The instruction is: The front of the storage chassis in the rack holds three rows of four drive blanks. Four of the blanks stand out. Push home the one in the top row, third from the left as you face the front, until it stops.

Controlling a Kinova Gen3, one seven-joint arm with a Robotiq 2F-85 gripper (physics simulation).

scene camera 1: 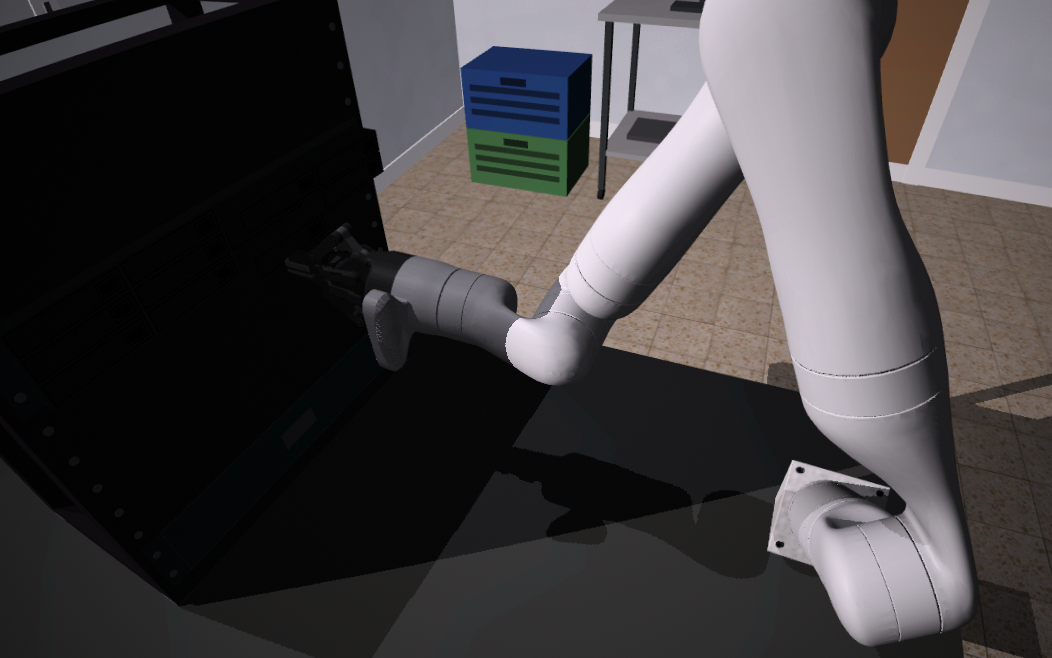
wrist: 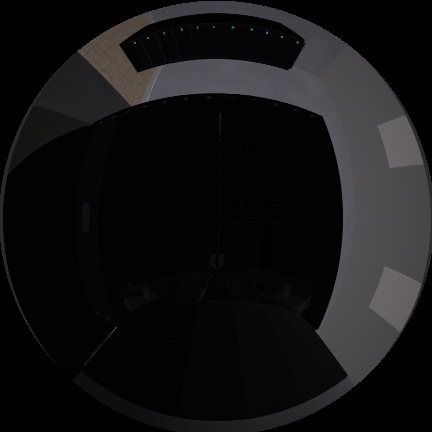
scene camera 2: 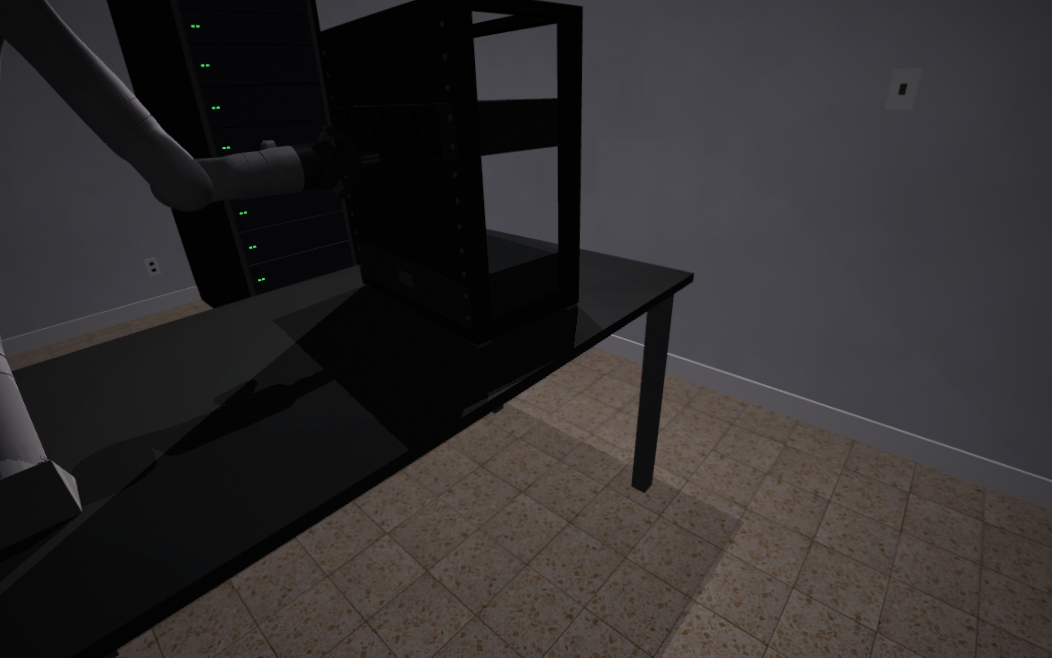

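Where they show: gripper, between the fingertips: (scene camera 1: 290,261) (wrist: 216,262) (scene camera 2: 377,157); arm's base, origin of its link: (scene camera 2: 7,490).
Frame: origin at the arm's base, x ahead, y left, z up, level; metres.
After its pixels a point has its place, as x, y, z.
The black storage chassis (scene camera 1: 174,263) @[0.696, 0.164, 0.360] (scene camera 2: 395,124) @[0.641, -0.020, 0.361] sits in the dark open rack (scene camera 1: 341,85) @[0.669, -0.125, 0.435] (scene camera 2: 568,170) @[0.920, -0.186, 0.258]. Its rows of blanks show faintly, and their depths are hard to read. The top-row blank third from the left (scene camera 1: 267,213) @[0.648, 0.074, 0.371] (wrist: 268,245) @[0.656, 0.080, 0.362] is very dark; I cannot tell how far it stands out. My gripper (scene camera 1: 288,265) @[0.650, 0.062, 0.303] (scene camera 2: 376,158) @[0.650, 0.062, 0.303] (wrist: 216,262) @[0.650, 0.062, 0.303] is shut and empty, pointing at the chassis front. In scene camera 1 its tips appear below that blank, around the third column; in the wrist view they lie on the bottom-row side. Contact cannot be made out.
The rack stands on a dark table (scene camera 1: 682,395) @[0.204, -0.201, -0.047] (scene camera 2: 636,275) @[1.214, -0.205, -0.047]. A tall cabinet with green lights (scene camera 2: 263,85) (wrist: 215,42) stands beyond the rack's left side. A blue crate (scene camera 1: 515,93) on a green crate (scene camera 1: 515,159) stands on the floor behind.
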